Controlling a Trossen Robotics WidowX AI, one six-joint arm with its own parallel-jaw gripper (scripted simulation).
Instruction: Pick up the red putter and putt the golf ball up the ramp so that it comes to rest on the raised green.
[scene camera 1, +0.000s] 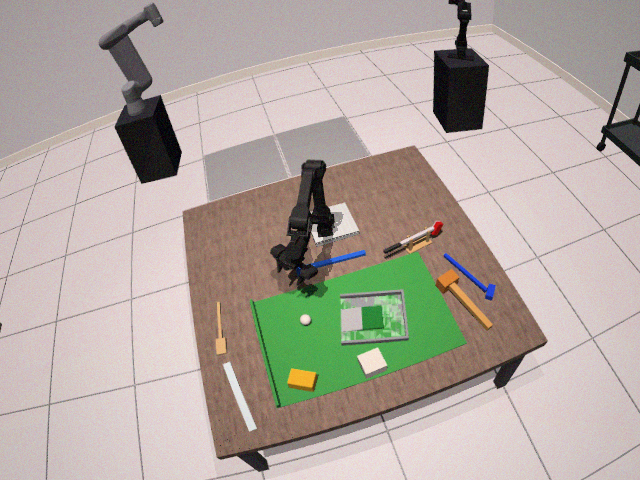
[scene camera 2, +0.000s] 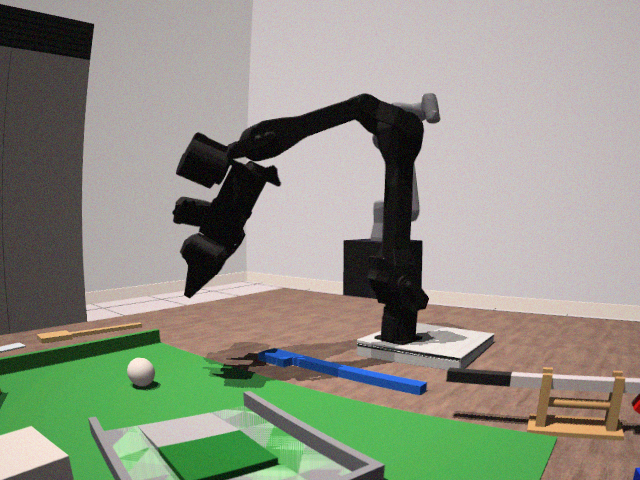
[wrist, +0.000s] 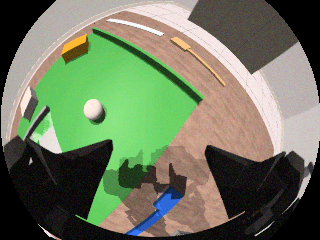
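Blue stick (scene camera 2: 282, 358), visible also in the wrist view (wrist: 171, 197). A wooden mallet (scene camera 1: 448, 281) is present as well; in scene camera 2 the mallet is out of frame, and the wrist view does not show the mallet, hidden by the gripper. The gripper (scene camera 2: 194, 287) is open, holding nothing; it appears in scene camera 1 (scene camera 1: 288, 278) and in the wrist view (wrist: 160, 148) too.
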